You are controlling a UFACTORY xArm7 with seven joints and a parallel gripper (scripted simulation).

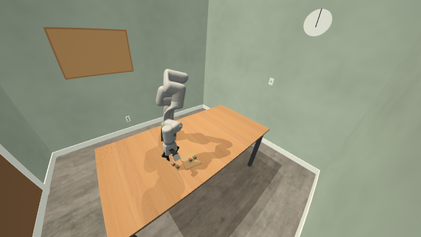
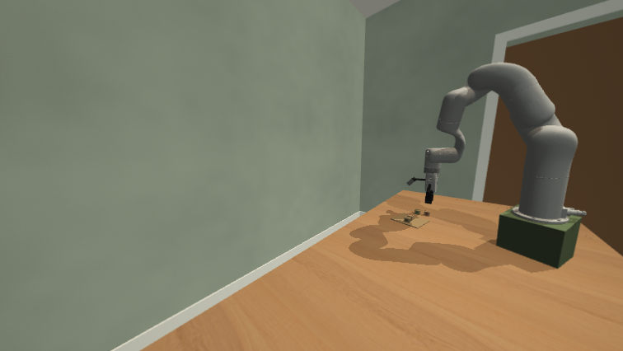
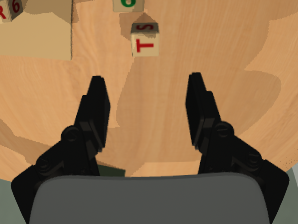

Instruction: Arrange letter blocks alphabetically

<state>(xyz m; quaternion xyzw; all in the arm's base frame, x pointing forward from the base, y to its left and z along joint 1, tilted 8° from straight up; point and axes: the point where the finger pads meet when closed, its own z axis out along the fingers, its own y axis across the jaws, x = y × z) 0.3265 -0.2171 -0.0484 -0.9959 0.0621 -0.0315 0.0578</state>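
The green-topped block is 50 mm ahead of my hand, 10 mm to the left of it and 80 mm below it. From my hand the other things lie so: tan mat (80 mm ahead, 130 mm to the left, 100 mm below).
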